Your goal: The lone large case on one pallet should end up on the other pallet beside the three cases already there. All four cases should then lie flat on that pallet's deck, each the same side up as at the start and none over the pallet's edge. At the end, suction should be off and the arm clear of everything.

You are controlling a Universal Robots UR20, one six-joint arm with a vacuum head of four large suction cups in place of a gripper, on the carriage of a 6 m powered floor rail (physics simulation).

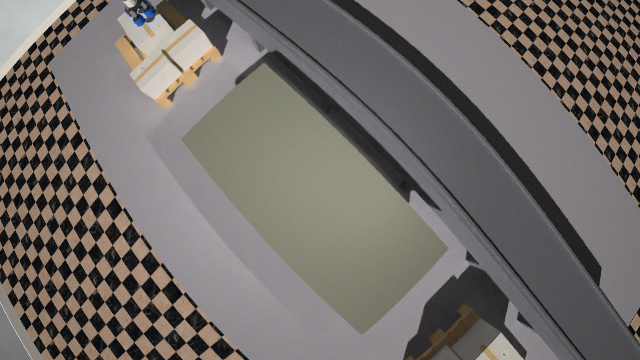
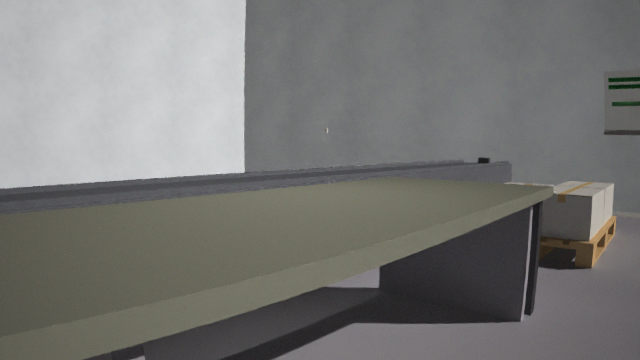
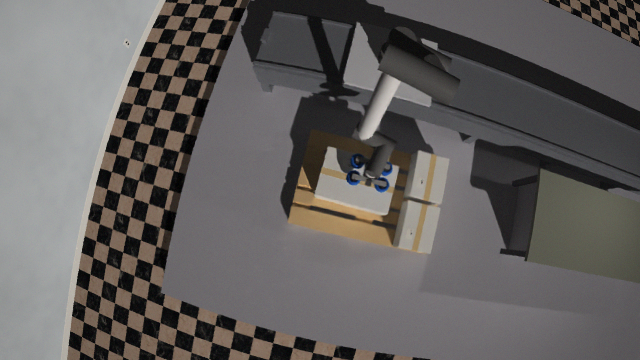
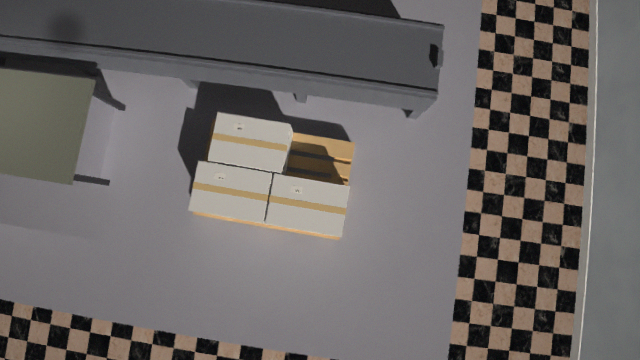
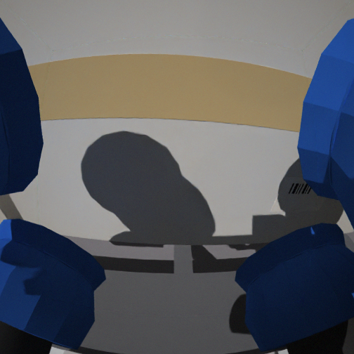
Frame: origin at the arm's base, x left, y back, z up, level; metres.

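Where they show: hand at its tool point: [image 1: 141, 13].
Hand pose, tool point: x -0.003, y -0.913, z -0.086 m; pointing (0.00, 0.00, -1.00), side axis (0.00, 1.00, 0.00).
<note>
After its pixels a point has its place.
The lone large white case [image 1: 150, 36] @(x 0.214, y -1.002, z -0.185 m) [image 3: 342, 192] @(x -0.158, y -1.085, z -0.158 m) [image 5: 240, 170], with a tan tape band, lies flat on the north pallet [image 1: 128, 51] @(x -0.218, y -1.318, z -0.426 m) [image 3: 317, 220] @(x -0.289, y -1.324, z -0.426 m). My vacuum head [image 1: 140, 14] @(x -0.004, y -0.913, z -0.086 m) [image 3: 369, 173] @(x -0.004, y -0.913, z -0.086 m) [image 5: 175, 200] hangs low above its right and rail-side part, its four blue cups off it. Nothing shows as lifted, so I take the head as open; the exact gap under the cups is hard to tell. The south pallet [image 4: 325, 145] @(x 5.071, y -0.677, z -0.426 m) [image 2: 584, 254] @(x 4.089, y -1.338, z -0.492 m) bears three large cases: one [image 4: 245, 131] @(x 4.470, y -0.713, z -0.158 m) at back left, one [image 4: 227, 197] @(x 4.422, y -1.217, z -0.158 m) at front left and one [image 4: 305, 210] @(x 5.000, y -1.227, z -0.158 m) at front right. Its back right corner is bare deck.
Two smaller cases [image 3: 427, 175] @(x 0.473, y -0.792, z -0.210 m) [image 3: 417, 225] @(x 0.475, y -1.192, z -0.214 m) stand at the table-side end of the north pallet. A long green table [image 1: 315, 200] @(x 2.437, y -0.903, z -0.040 m) [image 2: 280, 240] @(x 1.940, y -1.168, z -0.040 m) [image 3: 585, 225] @(x 2.107, y -0.880, z -0.039 m) [image 4: 40, 125] @(x 2.955, y -0.901, z -0.040 m) stands between the pallets. The floor rail [image 1: 425, 110] [image 4: 225, 45] runs behind them, with a stop at its south end.
</note>
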